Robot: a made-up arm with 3 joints. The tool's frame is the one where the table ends. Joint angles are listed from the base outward.
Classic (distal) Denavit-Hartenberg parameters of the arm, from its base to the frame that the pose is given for. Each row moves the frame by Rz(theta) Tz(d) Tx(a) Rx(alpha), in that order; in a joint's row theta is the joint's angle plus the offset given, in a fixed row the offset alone. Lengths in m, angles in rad.
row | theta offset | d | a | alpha
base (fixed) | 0 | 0.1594 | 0 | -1.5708
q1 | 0 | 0.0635 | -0.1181 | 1.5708
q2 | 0 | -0.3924 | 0.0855 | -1.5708
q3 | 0 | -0.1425 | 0.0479 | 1.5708
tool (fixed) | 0 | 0.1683 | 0 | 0
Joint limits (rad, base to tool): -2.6..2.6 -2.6..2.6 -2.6..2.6
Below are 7 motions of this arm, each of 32 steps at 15 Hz.
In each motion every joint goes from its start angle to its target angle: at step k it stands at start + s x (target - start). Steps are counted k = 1, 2, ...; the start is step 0. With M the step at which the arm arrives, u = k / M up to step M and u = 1 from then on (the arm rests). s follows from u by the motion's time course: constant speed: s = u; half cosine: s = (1 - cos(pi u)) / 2; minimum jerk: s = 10 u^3 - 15 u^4 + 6 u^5.
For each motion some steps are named. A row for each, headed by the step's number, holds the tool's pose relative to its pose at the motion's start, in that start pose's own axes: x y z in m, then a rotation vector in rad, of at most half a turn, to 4 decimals.
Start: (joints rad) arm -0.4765 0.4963 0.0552
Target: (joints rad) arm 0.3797 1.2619 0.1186
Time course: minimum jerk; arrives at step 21
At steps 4, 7, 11, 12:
4: -0.0026 0.0104 -0.0035 0.0192 0.0411 0.0401
7: -0.0132 0.0450 -0.0128 0.0880 0.1641 0.1660
11: -0.0469 0.1256 -0.0186 0.2741 0.3915 0.4307
12: -0.0579 0.1477 -0.0158 0.3317 0.4430 0.4990

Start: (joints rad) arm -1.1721 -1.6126 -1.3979
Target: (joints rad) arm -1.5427 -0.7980 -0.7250
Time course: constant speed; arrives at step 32
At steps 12, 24, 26, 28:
12: 0.0140 0.0334 -0.0659 0.3331 0.2345 -0.0427
24: 0.0322 0.0947 -0.1342 0.6701 0.4123 0.0021
26: 0.0362 0.1078 -0.1446 0.7251 0.4354 0.0185
28: 0.0406 0.1215 -0.1544 0.7794 0.4565 0.0374

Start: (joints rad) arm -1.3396 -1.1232 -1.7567
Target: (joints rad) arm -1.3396 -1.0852 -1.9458
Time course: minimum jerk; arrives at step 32
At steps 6, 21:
6: -0.0016 -0.0002 0.0002 0.0018 -0.0092 -0.0004
21: -0.0259 -0.0026 0.0010 0.0285 -0.1464 -0.0075

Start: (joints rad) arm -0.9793 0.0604 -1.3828
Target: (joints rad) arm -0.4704 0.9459 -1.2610
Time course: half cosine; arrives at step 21
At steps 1, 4, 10, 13, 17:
1: 0.0006 -0.0003 0.0002 0.0049 0.0035 0.0008
4: 0.0089 -0.0041 0.0033 0.0763 0.0546 0.0105
10: 0.0424 -0.0105 0.0091 0.4121 0.2843 0.0268
13: 0.0574 -0.0051 0.0091 0.6127 0.4103 0.0143
17: 0.0697 0.0076 0.0092 0.8255 0.5316 -0.0163

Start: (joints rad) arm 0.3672 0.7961 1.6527
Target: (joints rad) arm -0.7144 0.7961 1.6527
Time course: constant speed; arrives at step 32
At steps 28, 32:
28: -0.3331 -0.2162 0.1850 0.0553 -0.6620 -0.6741
32: -0.3971 -0.2264 0.1898 0.0632 -0.7566 -0.7704

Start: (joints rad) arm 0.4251 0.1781 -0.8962
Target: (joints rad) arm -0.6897 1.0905 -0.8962
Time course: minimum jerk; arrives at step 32
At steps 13, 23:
13: 0.0786 -0.0150 -0.1101 0.1574 -0.3478 0.2774
23: 0.2710 -0.0066 -0.1817 0.2329 -0.8273 0.8664

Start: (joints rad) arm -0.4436 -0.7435 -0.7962
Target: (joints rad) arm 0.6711 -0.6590 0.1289
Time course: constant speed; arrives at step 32
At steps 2, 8, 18, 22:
2: 0.0128 -0.0107 0.0153 -0.0302 0.1092 0.0365
8: 0.0539 -0.0362 0.0529 -0.1325 0.4377 0.1345
18: 0.1202 -0.0636 0.0898 -0.3427 0.9841 0.2588
22: 0.1427 -0.0723 0.0980 -0.4412 1.2006 0.2939

